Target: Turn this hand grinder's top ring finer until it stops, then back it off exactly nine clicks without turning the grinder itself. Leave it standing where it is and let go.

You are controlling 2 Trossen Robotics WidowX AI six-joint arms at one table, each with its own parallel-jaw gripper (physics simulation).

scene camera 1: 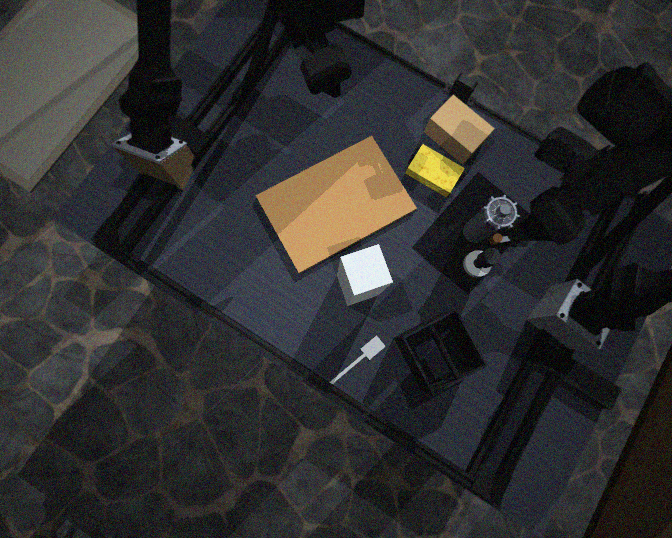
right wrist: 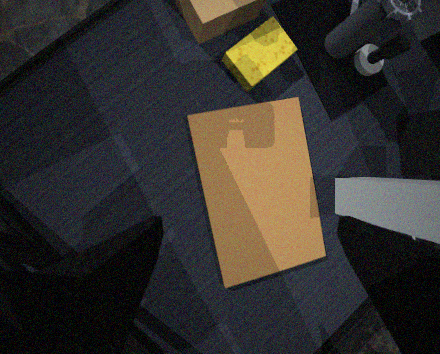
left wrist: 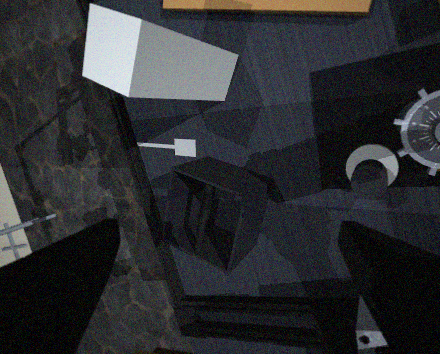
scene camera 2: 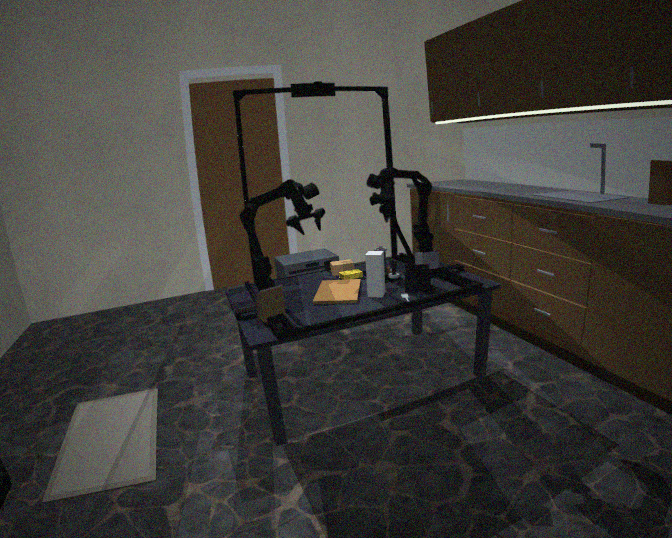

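Where they show: left gripper, fingertip midpoint: (scene camera 1: 521, 226) (left wrist: 230, 230) (scene camera 2: 387, 219); right gripper, fingertip midpoint: (right wrist: 250, 225) (scene camera 2: 312, 232); left arm's base at its link origin: (scene camera 1: 588, 313) (scene camera 2: 426, 251); right arm's base at its link origin: (scene camera 1: 150, 142) (scene camera 2: 268, 292).
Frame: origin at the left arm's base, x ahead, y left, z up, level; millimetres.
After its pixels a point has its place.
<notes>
The hand grinder stands upright on the dark mat (scene camera 1: 439, 238) @(y 28, x 305, z -103 mm) at the right of scene camera 1, with a grey body (scene camera 1: 477, 225) @(y -11, x 267, z -19 mm) (right wrist: 347, 34) @(y -35, x 281, z -43 mm) and a pale notched top ring (scene camera 1: 486, 212) @(y -15, x 275, z 40 mm) (left wrist: 406, 136) @(y -9, x 253, z 42 mm). In the left wrist view the ring is cut off at the right edge; in scene camera 2 the grinder is mostly hidden behind the white box. My left gripper (left wrist: 230, 230) @(y 60, x 242, z 212 mm) (scene camera 2: 386, 216) @(y 60, x 242, z 212 mm) is open and empty, raised above the table, with the grinder off to the right in its wrist view. My right gripper (right wrist: 250, 225) @(y 42, x 621, z 186 mm) (scene camera 2: 309, 228) @(y 42, x 621, z 186 mm) is open and empty, high above the orange-brown board (right wrist: 260, 200) @(y 127, x 545, z -90 mm).
Near the grinder are a round silver piece (scene camera 1: 471, 267) @(y 41, x 213, z -88 mm) with a dark handle and a small orange-brown knob (scene camera 1: 497, 238) @(y -41, x 211, z -70 mm). A tall white box (scene camera 1: 366, 270) @(y 231, x 378, z 95 mm), yellow sponge (scene camera 1: 435, 168) @(y -84, x 412, z -75 mm), wooden block (scene camera 1: 462, 123) @(y -191, x 428, z -45 mm), black divided box (scene camera 1: 438, 351) @(y 228, x 157, z -101 mm) and white brush-like tool (scene camera 1: 372, 347) @(y 311, x 270, z -103 mm) are also on the table.
</notes>
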